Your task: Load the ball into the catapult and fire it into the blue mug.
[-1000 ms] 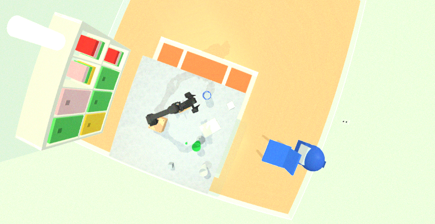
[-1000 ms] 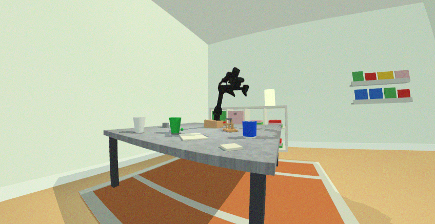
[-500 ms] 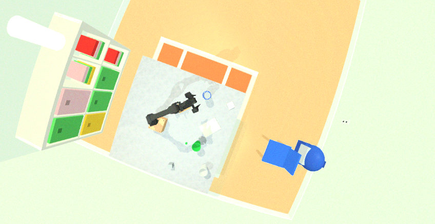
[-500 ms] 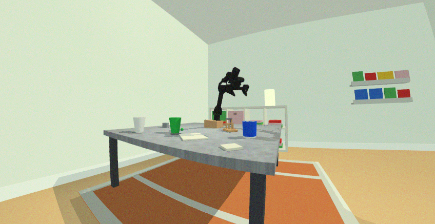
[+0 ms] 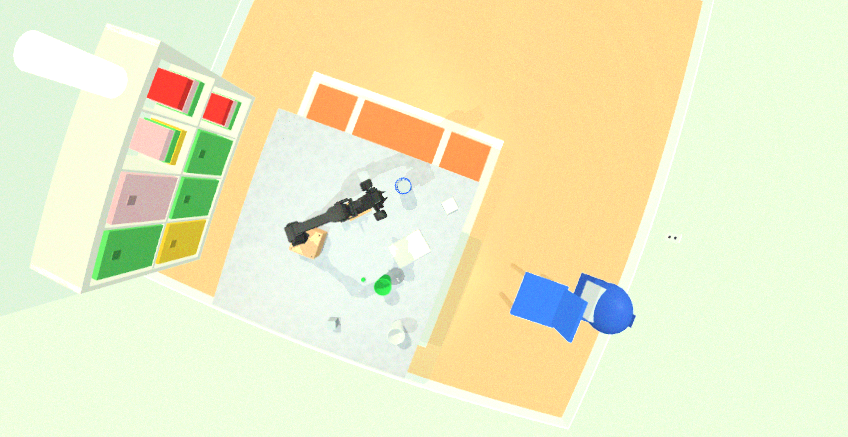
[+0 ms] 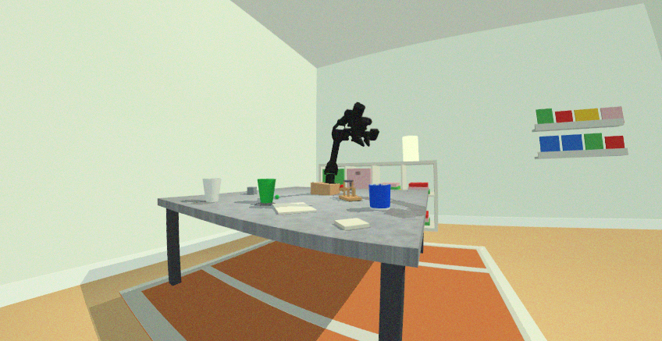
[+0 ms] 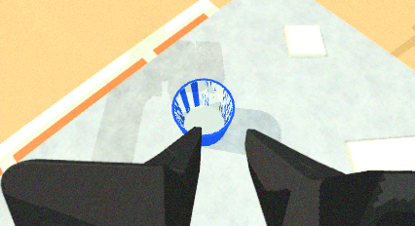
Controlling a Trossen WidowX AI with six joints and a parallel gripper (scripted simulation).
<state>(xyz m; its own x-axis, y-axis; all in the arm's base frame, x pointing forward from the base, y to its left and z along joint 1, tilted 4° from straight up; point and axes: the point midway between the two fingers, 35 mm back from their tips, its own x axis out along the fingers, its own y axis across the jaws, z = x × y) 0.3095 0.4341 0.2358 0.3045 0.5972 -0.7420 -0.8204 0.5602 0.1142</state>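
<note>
The red ball is 190 mm behind my gripper tip, 270 mm to the right of it and 210 mm below it. Also, from my gripper tip: wooden catapult 170 mm behind, 210 mm to the right, 220 mm below; blue mug 30 mm ahead, 80 mm to the left, 240 mm below; large white pad 250 mm ahead, 220 mm to the right, 270 mm below.
</note>
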